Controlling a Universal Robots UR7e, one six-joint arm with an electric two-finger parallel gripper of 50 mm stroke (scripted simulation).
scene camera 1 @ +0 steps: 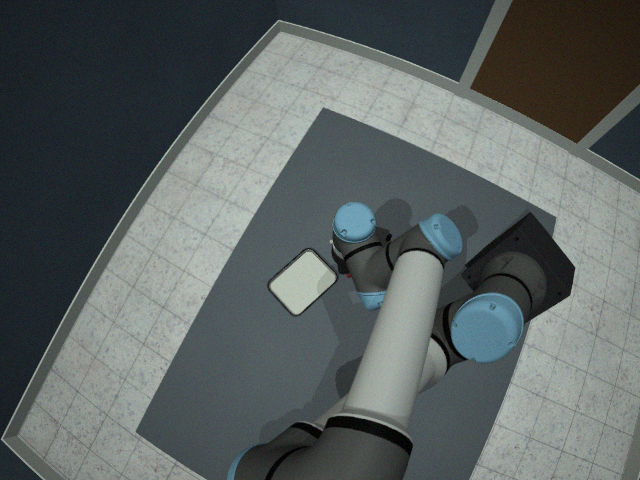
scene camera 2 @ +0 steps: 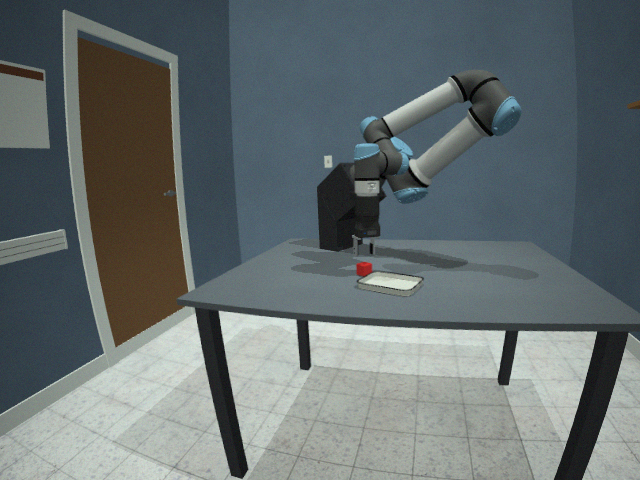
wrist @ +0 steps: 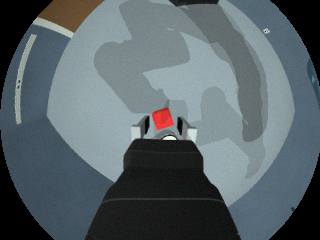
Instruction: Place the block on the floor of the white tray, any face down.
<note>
I see my gripper and a white tray.
My gripper also shows in the wrist view.
</note>
